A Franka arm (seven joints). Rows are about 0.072 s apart.
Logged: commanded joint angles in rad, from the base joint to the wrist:
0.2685 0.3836 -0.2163 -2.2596 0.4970 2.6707 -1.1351
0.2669 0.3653 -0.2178 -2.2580 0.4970 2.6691 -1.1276
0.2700 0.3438 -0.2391 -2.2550 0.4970 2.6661 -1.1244
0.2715 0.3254 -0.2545 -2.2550 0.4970 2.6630 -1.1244
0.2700 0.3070 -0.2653 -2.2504 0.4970 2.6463 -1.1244
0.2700 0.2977 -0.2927 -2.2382 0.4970 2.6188 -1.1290
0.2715 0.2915 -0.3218 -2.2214 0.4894 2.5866 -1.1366
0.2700 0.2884 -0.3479 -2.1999 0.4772 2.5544 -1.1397
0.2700 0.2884 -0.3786 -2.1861 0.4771 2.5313 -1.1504
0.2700 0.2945 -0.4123 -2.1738 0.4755 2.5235 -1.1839
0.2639 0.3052 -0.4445 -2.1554 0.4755 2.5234 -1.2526
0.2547 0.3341 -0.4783 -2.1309 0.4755 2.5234 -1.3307
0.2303 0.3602 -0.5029 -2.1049 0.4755 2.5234 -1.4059
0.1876 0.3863 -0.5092 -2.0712 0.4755 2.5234 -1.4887
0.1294 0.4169 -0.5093 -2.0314 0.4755 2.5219 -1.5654
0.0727 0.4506 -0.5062 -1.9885 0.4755 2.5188 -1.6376
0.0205 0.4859 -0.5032 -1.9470 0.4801 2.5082 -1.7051
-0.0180 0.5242 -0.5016 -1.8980 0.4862 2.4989 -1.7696
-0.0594 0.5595 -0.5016 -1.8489 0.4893 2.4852 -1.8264
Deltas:
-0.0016 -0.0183 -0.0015 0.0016 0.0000 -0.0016 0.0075
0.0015 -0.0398 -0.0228 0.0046 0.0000 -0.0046 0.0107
0.0030 -0.0582 -0.0382 0.0046 0.0000 -0.0077 0.0107
0.0015 -0.0766 -0.0490 0.0092 0.0000 -0.0244 0.0107
0.0015 -0.0859 -0.0764 0.0214 0.0000 -0.0519 0.0061
0.0030 -0.0921 -0.1055 0.0382 -0.0076 -0.0841 -0.0015
0.0015 -0.0952 -0.1316 0.0597 -0.0198 -0.1163 -0.0046
0.0015 -0.0952 -0.1623 0.0735 -0.0199 -0.1394 -0.0153
0.0015 -0.0891 -0.1960 0.0858 -0.0215 -0.1472 -0.0488
-0.0046 -0.0784 -0.2282 0.1042 -0.0215 -0.1473 -0.1175
-0.0138 -0.0495 -0.2620 0.1287 -0.0215 -0.1473 -0.1956
-0.0382 -0.0234 -0.2866 0.1547 -0.0215 -0.1473 -0.2708
-0.0809 0.0027 -0.2929 0.1884 -0.0215 -0.1473 -0.3536
-0.1391 0.0333 -0.2930 0.2282 -0.0215 -0.1488 -0.4303
-0.1958 0.0670 -0.2899 0.2711 -0.0215 -0.1519 -0.5025
-0.2480 0.1023 -0.2869 0.3126 -0.0169 -0.1625 -0.5700
-0.2865 0.1406 -0.2853 0.3616 -0.0108 -0.1718 -0.6345
-0.3279 0.1759 -0.2853 0.4107 -0.0077 -0.1855 -0.6913

